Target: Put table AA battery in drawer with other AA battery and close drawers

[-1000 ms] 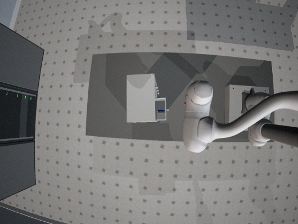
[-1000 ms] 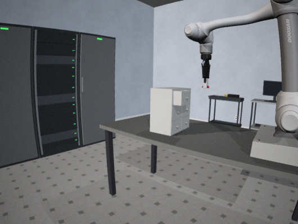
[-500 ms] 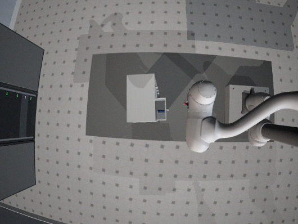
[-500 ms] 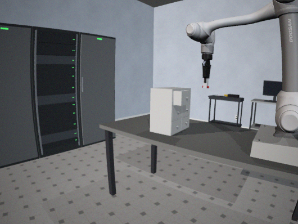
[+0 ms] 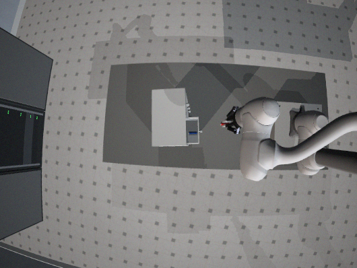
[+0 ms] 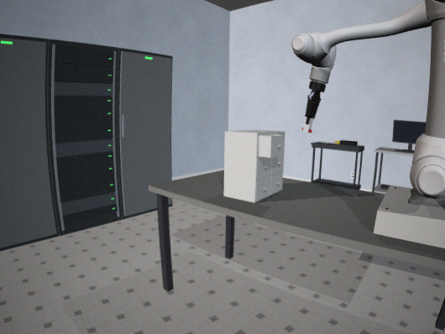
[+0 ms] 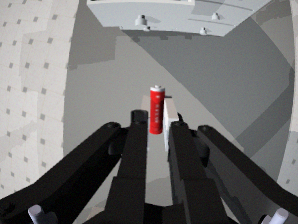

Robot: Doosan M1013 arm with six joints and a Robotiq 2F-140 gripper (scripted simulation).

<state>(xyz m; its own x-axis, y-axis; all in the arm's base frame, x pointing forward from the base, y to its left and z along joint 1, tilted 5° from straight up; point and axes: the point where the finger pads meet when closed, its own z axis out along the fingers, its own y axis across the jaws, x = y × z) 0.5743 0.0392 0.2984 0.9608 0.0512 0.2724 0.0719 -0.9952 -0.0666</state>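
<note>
My gripper is now 1 cm short of the red AA battery and 3 cm above it. Also, from my hand: small blue thing (18 cm ahead, 5 cm to the left, 15 cm below).
</note>
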